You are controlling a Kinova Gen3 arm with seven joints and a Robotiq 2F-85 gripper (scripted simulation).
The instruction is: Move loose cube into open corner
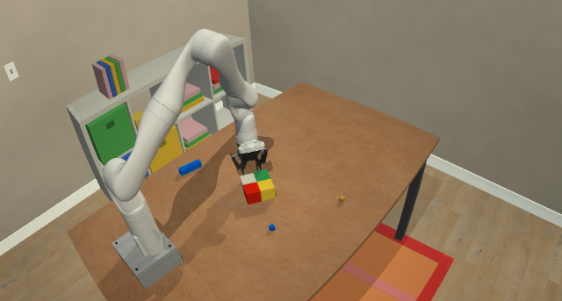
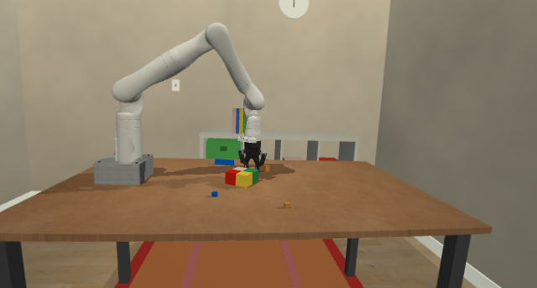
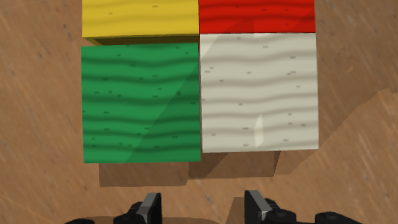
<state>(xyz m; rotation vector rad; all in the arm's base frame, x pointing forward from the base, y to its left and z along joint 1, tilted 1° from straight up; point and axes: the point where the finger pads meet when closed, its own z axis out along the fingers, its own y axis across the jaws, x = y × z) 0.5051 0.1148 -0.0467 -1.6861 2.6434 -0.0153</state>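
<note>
My gripper is now 60 mm to the left of the green cube and 10 mm above it. Also, from my hand: red cube 90 mm to the right, 70 mm behind, 10 mm below; then white cube 50 mm to the right, 50 mm behind, 10 mm below; then yellow cube 110 mm to the right, 20 mm behind, 10 mm below.
</note>
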